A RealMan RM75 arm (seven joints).
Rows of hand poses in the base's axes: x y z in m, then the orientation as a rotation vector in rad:
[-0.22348 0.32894 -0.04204 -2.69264 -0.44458 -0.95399]
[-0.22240 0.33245 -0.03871 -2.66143 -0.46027 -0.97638]
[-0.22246 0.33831 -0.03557 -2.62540 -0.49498 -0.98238]
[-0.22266 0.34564 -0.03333 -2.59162 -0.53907 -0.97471]
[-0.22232 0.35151 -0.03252 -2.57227 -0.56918 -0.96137]
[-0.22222 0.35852 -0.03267 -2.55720 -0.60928 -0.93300]
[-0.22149 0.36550 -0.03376 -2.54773 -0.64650 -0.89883]
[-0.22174 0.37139 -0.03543 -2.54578 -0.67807 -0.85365]
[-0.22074 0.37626 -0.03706 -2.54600 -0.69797 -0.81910]
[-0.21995 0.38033 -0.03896 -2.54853 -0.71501 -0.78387]
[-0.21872 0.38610 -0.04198 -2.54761 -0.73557 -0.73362]
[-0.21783 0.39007 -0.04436 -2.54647 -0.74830 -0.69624]
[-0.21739 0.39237 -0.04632 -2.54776 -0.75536 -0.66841]
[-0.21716 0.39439 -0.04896 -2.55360 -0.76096 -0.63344]
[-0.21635 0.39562 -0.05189 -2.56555 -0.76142 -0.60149]
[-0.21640 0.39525 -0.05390 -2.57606 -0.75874 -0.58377]
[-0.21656 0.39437 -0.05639 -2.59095 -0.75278 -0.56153]
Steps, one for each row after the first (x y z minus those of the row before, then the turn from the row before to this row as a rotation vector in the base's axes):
[0.00108 0.00351 0.00333 0.01770 -0.02001 0.01710]
[-0.00006 0.00586 0.00314 0.01729 -0.01181 0.03342]
[-0.00020 0.00733 0.00224 0.01328 -0.00370 0.04097]
[0.00034 0.00587 0.00081 0.00658 0.00327 0.02830]
[0.00010 0.00701 -0.00015 0.00032 0.01244 0.03561]
[0.00073 0.00698 -0.00109 -0.00345 0.01722 0.03285]
[-0.00025 0.00589 -0.00167 -0.00740 0.02616 0.02873]
[0.00100 0.00487 -0.00163 -0.00600 0.02074 0.01870]
[0.00079 0.00407 -0.00190 -0.00726 0.02170 0.01613]
[0.00123 0.00577 -0.00302 -0.00567 0.03160 0.02252]
[0.00089 0.00397 -0.00238 -0.00337 0.02398 0.01534]
[0.00044 0.00230 -0.00196 -0.00374 0.01823 0.00910]
[0.00023 0.00202 -0.00264 -0.00750 0.02331 0.00779]
[0.00081 0.00123 -0.00293 -0.01127 0.02176 0.00173]
[-0.00005 -0.00037 -0.00201 -0.00875 0.01233 -0.00228]
[-0.00016 -0.00088 -0.00249 -0.01170 0.01577 -0.00509]

